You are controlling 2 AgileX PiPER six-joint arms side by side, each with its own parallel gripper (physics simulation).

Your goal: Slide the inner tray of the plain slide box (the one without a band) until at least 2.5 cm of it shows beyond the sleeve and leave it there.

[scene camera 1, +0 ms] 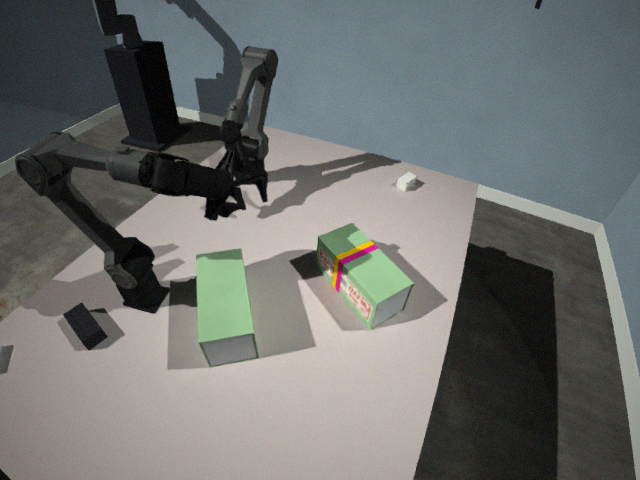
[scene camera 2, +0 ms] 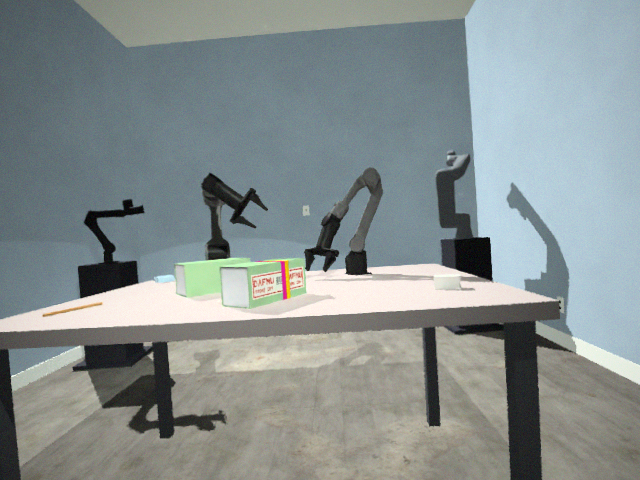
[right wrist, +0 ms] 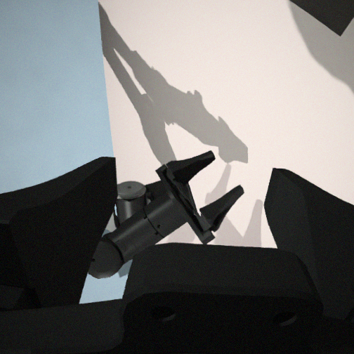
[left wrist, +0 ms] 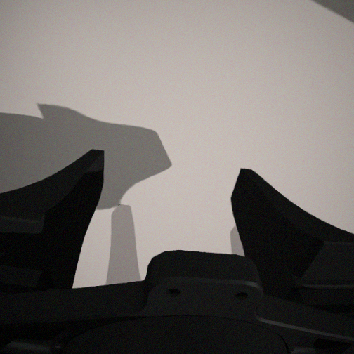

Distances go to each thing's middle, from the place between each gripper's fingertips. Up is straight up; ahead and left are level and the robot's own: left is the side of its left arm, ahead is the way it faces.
The dark block (scene camera 1: 89, 332) is 350 mm to the right of my right hand, 270 mm behind it and 230 mm below it.
My left hand is 53 cm to the left of the dark block, 18 cm past it and 2 cm above it.
